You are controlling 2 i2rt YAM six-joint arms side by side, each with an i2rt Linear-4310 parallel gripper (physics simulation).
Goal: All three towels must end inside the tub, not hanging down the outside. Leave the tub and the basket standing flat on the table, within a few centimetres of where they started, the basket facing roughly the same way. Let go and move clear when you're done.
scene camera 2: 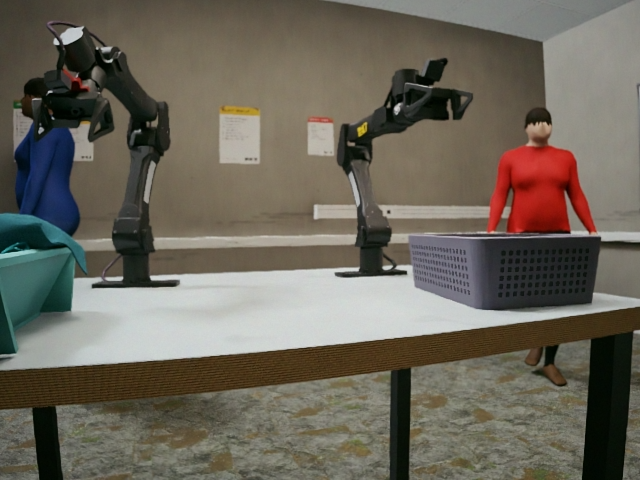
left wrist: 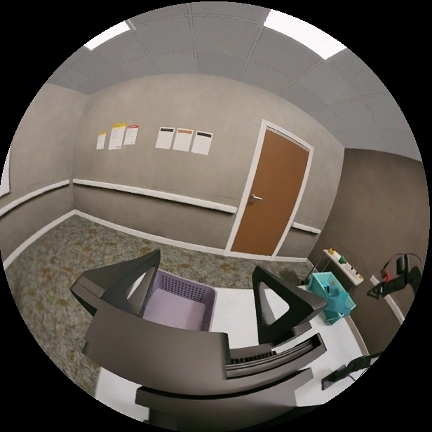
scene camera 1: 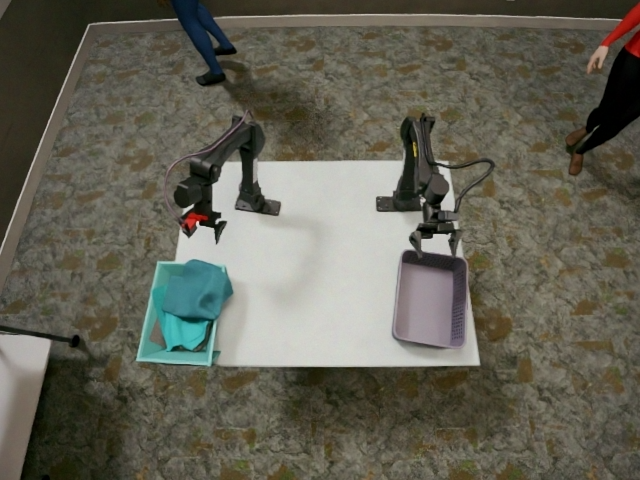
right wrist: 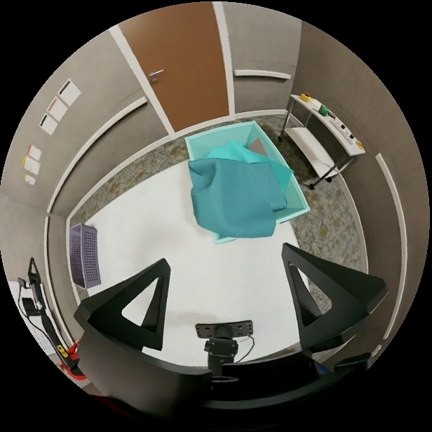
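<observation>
The teal tub (scene camera 1: pixel 175 357) (scene camera 2: pixel 38 289) (right wrist: pixel 217 139) stands at the left in scene camera 1. A dark teal towel (scene camera 1: pixel 196 291) (scene camera 2: pixel 31 229) (right wrist: pixel 235 195) lies on top and drapes over its back and right rims, with a corner hanging outside. A turquoise towel (scene camera 1: pixel 183 333) (right wrist: pixel 232 151) and a partly hidden grey-brown towel (scene camera 1: pixel 156 334) (right wrist: pixel 257 146) lie inside. The purple basket (scene camera 1: pixel 431 299) (scene camera 2: pixel 542 271) (left wrist: pixel 175 315) (right wrist: pixel 85 255) is empty and flat at the right. My right gripper (scene camera 1: pixel 202 237) (scene camera 2: pixel 65 138) (right wrist: pixel 221 259) is open, behind and above the tub. My left gripper (scene camera 1: pixel 437 255) (left wrist: pixel 209 264) is open above the basket's back edge.
The white table (scene camera 1: pixel 310 310) carries both arms at its back. A trolley (right wrist: pixel 310 150) stands beyond the tub's outer side. A person in blue (scene camera 2: pixel 49 175) and a person in red (scene camera 2: pixel 537 186) stand behind the table.
</observation>
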